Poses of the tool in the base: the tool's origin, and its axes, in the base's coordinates. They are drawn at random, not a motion.
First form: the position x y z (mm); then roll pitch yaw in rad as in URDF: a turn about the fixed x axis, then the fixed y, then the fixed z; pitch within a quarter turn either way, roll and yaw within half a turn.
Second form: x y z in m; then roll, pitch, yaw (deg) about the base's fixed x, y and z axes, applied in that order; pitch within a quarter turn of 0, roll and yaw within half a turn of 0. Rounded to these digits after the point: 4 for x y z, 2 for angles.
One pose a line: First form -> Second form
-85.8 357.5 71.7 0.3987 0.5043 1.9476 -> -0.0858 0.3575 0.0717 22.84 28.89 111.59
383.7 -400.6 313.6 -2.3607 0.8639 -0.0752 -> 0.3837 -0.4006 0.3136 -135.26 49.50 -4.31
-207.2 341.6 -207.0 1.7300 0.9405 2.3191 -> -0.2072 0.3416 -0.2070 99.12 53.89 132.87
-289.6 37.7 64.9 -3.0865 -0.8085 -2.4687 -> -0.2896 0.0377 0.0649 -176.84 -46.32 -141.45
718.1 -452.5 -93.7 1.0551 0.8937 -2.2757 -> 0.7181 -0.4525 -0.0937 60.45 51.21 -130.39
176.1 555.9 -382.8 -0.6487 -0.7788 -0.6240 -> 0.1761 0.5559 -0.3828 -37.17 -44.62 -35.75
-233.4 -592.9 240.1 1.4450 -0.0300 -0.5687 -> -0.2334 -0.5929 0.2401 82.79 -1.72 -32.58
